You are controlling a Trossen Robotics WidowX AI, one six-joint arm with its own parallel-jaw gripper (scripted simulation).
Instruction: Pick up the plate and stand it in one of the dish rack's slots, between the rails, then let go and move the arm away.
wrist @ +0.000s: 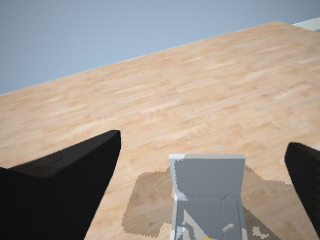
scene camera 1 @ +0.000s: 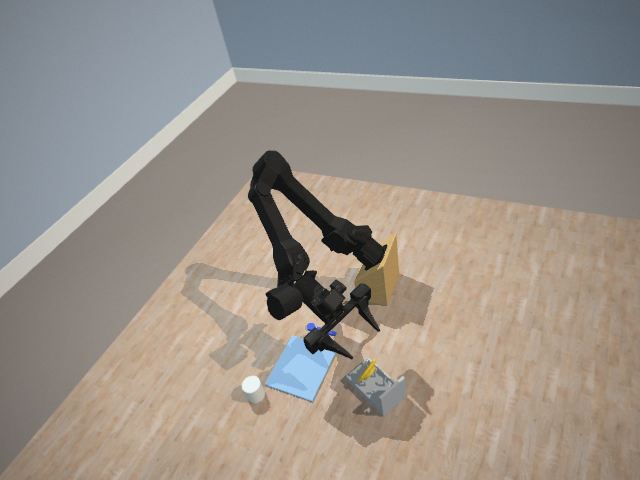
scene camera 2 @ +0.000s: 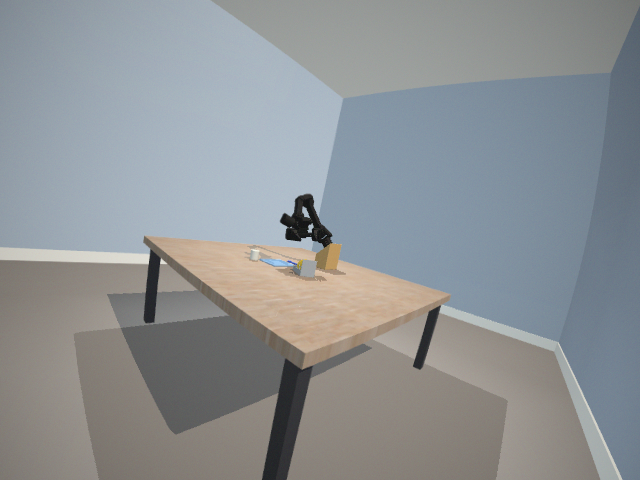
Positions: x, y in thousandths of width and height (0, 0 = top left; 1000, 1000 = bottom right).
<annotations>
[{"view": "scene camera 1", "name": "my gripper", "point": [573, 718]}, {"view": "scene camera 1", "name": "grey dish rack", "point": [599, 820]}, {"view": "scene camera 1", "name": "light blue mat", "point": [465, 776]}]
</annotations>
